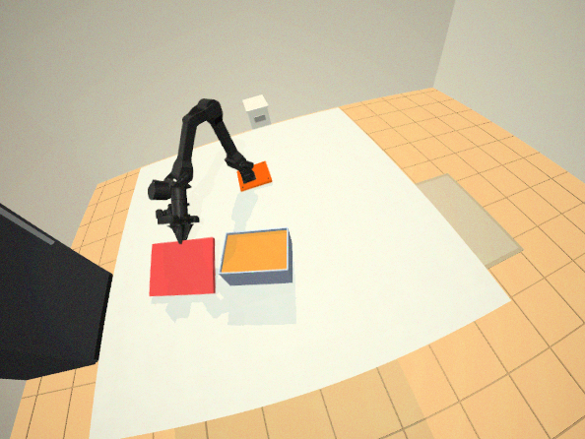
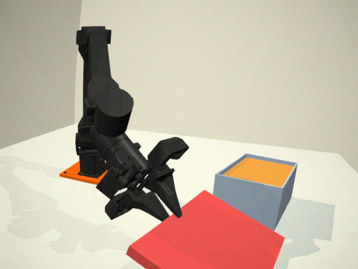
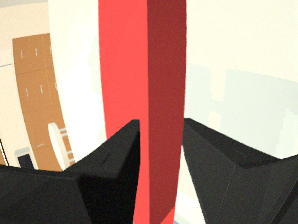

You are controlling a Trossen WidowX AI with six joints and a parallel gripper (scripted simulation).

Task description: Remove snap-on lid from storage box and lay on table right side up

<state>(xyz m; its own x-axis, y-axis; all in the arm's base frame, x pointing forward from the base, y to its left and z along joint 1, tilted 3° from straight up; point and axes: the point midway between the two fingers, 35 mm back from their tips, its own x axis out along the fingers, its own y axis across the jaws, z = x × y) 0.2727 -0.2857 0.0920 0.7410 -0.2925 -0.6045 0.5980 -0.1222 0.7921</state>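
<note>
Right now the red lid is 80 mm ahead of my gripper tip, 30 mm below it and 20 mm to the right of it. The rest, counted from my gripper tip: storage box (250 mm to the left, 150 mm ahead, 20 mm below).
</note>
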